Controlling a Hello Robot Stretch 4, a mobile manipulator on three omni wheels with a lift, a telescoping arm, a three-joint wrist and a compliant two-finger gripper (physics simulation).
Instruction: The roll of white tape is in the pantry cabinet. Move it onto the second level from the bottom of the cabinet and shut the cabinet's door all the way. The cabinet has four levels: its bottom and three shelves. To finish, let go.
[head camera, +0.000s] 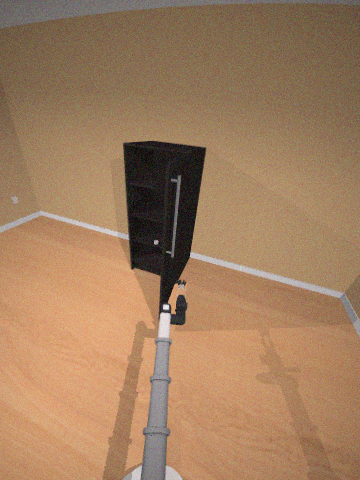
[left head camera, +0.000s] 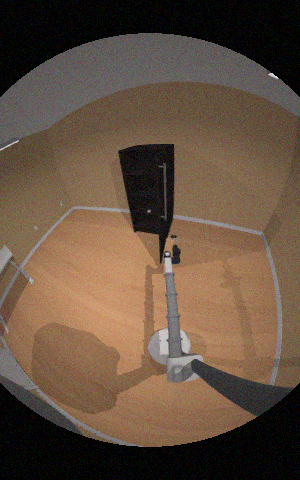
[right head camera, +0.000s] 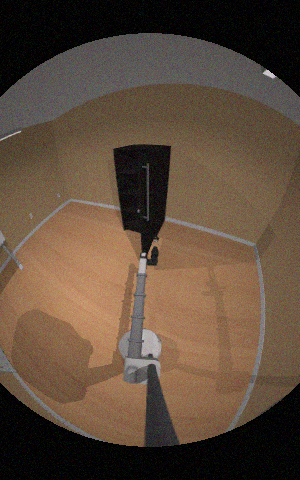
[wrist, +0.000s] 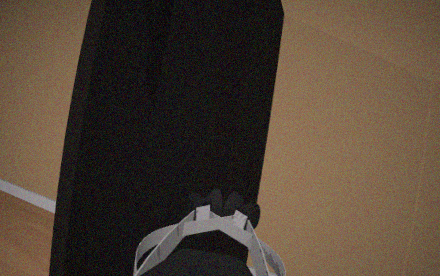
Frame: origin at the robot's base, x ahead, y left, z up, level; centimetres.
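Seen in the pictures: gripper, between the fingertips: (head camera: 181, 280) (left head camera: 172, 234) (right head camera: 155, 236) (wrist: 223, 205).
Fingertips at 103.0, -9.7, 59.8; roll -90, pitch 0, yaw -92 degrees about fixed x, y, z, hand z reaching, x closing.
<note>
Pixels of each thing's top centre, then the offset from my fingertips to it, as dx, dy, dz. "spot": a spot on its surface instead. Level surfaces: height alone.
- long grey handle, a spot on its surface: (head camera: 176, 215) (right head camera: 147, 190) (left head camera: 165, 189) spot: -0.3, +8.0, +49.9
- small white tape roll, centre of its top: (head camera: 156, 241) (left head camera: 148, 210) (right head camera: 138, 209) +71.5, +26.0, -15.8
- white table, height of its surface: dz +9.4
The black pantry cabinet (head camera: 128, 210) (left head camera: 125, 187) (right head camera: 119, 192) stands against the wall. Its door (head camera: 189, 210) (left head camera: 170, 192) (right head camera: 158, 192) (wrist: 165, 125) stands wide open toward the robot, with a long grey handle (head camera: 176, 215) (left head camera: 165, 192) (right head camera: 148, 192) on its outer face. The small white tape roll (head camera: 156, 242) (left head camera: 149, 211) (right head camera: 138, 211) appears on the lowest shelf, the second level from the bottom; the wrist view does not show it. My gripper (head camera: 181, 284) (left head camera: 173, 236) (right head camera: 156, 239) (wrist: 223, 205) is shut and empty, low on the right of the door, before its outer face. Contact cannot be told.
The telescoping arm (head camera: 159, 390) (left head camera: 172, 305) (right head camera: 138, 305) reaches from the robot toward the door's free edge. A white table (left head camera: 4, 257) stands at the far left. The wall (head camera: 280, 175) (wrist: 360, 150) rises behind and right of the cabinet, with a white baseboard (head camera: 270, 274) along it.
</note>
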